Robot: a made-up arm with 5 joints.
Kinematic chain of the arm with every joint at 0, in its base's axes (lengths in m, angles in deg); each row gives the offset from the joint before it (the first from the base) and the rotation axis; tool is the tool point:
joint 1: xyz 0 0 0.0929 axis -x
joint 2: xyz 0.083 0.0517 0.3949 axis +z
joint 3: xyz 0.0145 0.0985 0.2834 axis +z
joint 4: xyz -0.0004 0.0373 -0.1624 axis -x
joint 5: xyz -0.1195 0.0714 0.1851 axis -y
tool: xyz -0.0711 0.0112 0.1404
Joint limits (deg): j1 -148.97..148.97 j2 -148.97..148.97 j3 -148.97..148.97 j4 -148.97..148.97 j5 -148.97..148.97
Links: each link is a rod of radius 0.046 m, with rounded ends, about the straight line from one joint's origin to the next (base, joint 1, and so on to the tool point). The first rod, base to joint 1, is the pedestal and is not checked.
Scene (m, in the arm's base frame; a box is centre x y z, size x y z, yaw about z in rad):
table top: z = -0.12
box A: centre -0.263 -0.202 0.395 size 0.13 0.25 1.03 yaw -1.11
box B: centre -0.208 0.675 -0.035 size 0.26 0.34 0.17 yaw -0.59
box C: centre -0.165 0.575 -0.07 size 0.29 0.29 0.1 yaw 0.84
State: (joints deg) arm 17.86 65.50 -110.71 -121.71 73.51
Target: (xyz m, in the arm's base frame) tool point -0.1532 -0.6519 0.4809
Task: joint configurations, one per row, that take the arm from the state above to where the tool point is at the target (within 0.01 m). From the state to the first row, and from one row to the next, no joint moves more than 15 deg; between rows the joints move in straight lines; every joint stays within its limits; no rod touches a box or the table.
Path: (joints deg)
1: 5.39 55.66 -118.36 -118.23 69.81
2: -7.08 45.82 -126.01 -114.76 66.12
3: -19.55 35.98 -133.67 -111.28 62.42
4: -32.02 26.14 -141.32 -107.80 58.72
5: -44.49 16.30 -148.97 -104.32 55.03
6: -59.17 26.85 -140.62 -92.42 57.25
7: -73.84 37.41 -132.26 -80.52 59.47
8: -88.51 47.96 -123.91 -68.62 61.69

